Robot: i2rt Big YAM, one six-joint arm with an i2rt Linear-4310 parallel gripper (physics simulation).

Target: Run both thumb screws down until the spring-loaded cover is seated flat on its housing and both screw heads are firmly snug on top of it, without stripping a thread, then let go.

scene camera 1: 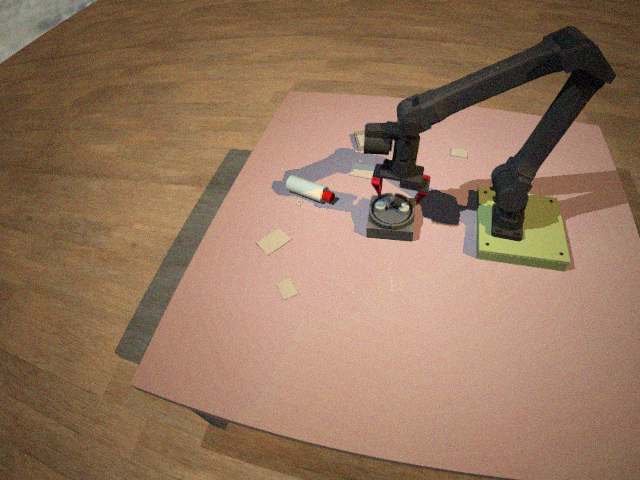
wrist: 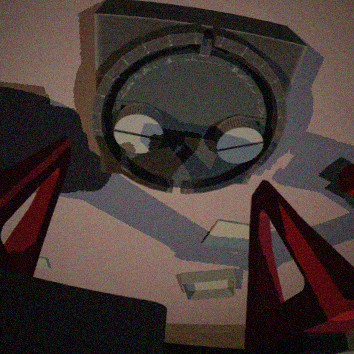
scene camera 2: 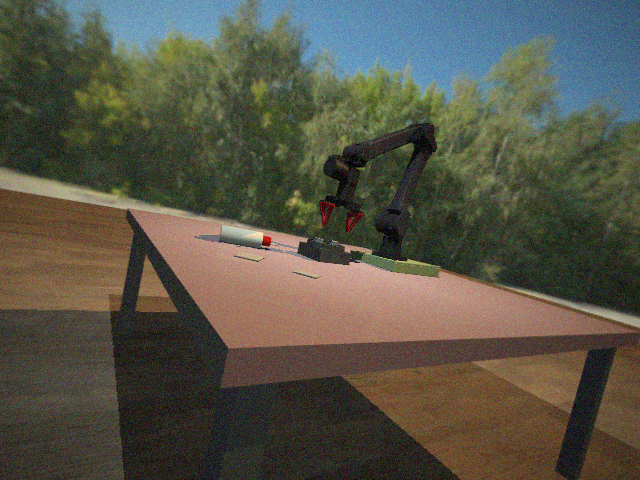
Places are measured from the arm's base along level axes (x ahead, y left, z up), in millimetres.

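Pixels of known places: gripper, fingertip midpoint: (scene camera 1: 398,199) (wrist: 166,167) (scene camera 2: 335,229); arm's base, link origin: (scene camera 1: 506,223) (scene camera 2: 389,257).
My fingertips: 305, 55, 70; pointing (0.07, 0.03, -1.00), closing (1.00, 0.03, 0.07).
Observation:
For each thing: its top centre in the pictures, then the offset to it from my fingertips, as dx, dy, dz. "spot": a spot on its surface instead.
- dark square housing, top centre: (wrist: 189,130) (scene camera 1: 391,208) (scene camera 2: 326,242) +17, -11, -48
- round grey cover, top centre: (wrist: 189,128) (scene camera 1: 391,209) +17, -11, -50
- white tube with a red cap, top centre: (scene camera 1: 309,183) (scene camera 2: 247,229) +272, -61, -54
- small tray, surface spot: (wrist: 181,280) spot: +107, -339, -89
A dark square housing (scene camera 1: 390,234) (scene camera 2: 324,253) (wrist: 120,37) stands on the table. A round grey cover (wrist: 192,85) lies inside its ring. Two thumb screws with pale slotted heads, one at the left (wrist: 138,133) and one at the right (wrist: 240,145) in the wrist view, stand up above the cover. Whether the cover touches the housing beneath cannot be told. My gripper (scene camera 1: 399,192) (scene camera 2: 338,223) (wrist: 166,167) is open and empty, pointing down. Its red fingertips are above the housing, apart from both screws.
A white tube with a red cap (scene camera 1: 306,188) (scene camera 2: 241,236) lies left of the housing. Flat tan pieces (scene camera 1: 273,241) (scene camera 1: 287,288) (scene camera 1: 458,152) lie around. A small tray (wrist: 181,280) lies beyond the housing. The arm's green base plate (scene camera 1: 522,252) (scene camera 2: 400,266) is at the right.

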